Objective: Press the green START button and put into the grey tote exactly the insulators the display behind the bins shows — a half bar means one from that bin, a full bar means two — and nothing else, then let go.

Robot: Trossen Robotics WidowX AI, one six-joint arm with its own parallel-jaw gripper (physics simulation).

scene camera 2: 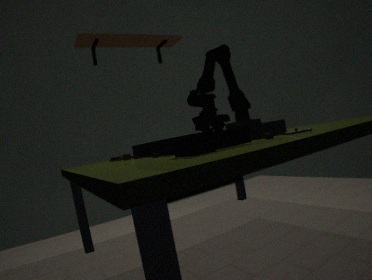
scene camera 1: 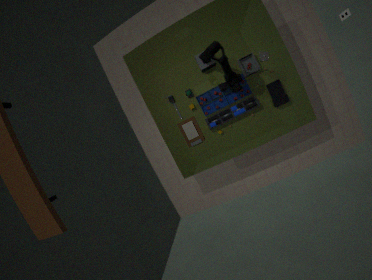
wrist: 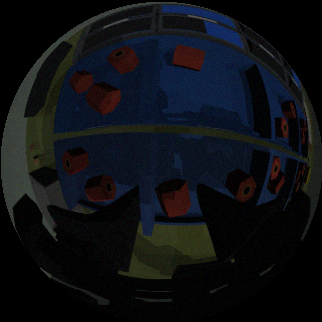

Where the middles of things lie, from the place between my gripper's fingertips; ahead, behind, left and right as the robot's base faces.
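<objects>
Dark box [scene camera 2: 196,144] at 2 cm above my hand, 18 cm ahead of it and 35 cm to the left of it.
</objects>
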